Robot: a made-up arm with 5 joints.
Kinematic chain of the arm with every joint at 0, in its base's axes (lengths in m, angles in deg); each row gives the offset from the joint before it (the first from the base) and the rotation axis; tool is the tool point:
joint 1: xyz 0 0 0.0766 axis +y
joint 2: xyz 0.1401 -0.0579 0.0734 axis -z
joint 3: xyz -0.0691 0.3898 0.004 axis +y
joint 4: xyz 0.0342 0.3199 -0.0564 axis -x
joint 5: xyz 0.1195 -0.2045 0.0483 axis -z
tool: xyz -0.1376 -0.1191 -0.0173
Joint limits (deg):
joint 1: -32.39..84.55
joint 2: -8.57..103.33
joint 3: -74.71..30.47
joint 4: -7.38..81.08
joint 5: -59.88..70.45
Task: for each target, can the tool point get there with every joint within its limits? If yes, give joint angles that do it. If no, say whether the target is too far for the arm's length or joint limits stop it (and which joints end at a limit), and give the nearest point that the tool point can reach.
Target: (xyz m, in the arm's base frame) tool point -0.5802 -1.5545 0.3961
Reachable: no: too far | nearest point 0.3754 -0.3989 0.5703 | short by 1.510 m
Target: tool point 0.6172 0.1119 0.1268
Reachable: yes | joints 11.38 89.33 -49.26 31.27 3.69
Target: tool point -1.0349 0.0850 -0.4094
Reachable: no: joint limits stop it (at a limit: joint 1, joint 2, joint 3) | nearest point -0.3686 0.4820 0.1308 | short by 0.945 m
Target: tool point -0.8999 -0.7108 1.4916
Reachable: no: too far | nearest point 0.3451 -0.2598 0.7622 | short by 1.512 m
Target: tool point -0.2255 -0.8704 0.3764
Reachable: no: joint limits stop it (at a limit: joint 1, joint 2, joint 3, joint 5) | nearest point 0.3532 -0.3660 0.5144 | short by 0.780 m
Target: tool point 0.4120 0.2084 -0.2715
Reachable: yes | joints 50.98 66.06 13.44 10.18 24.81
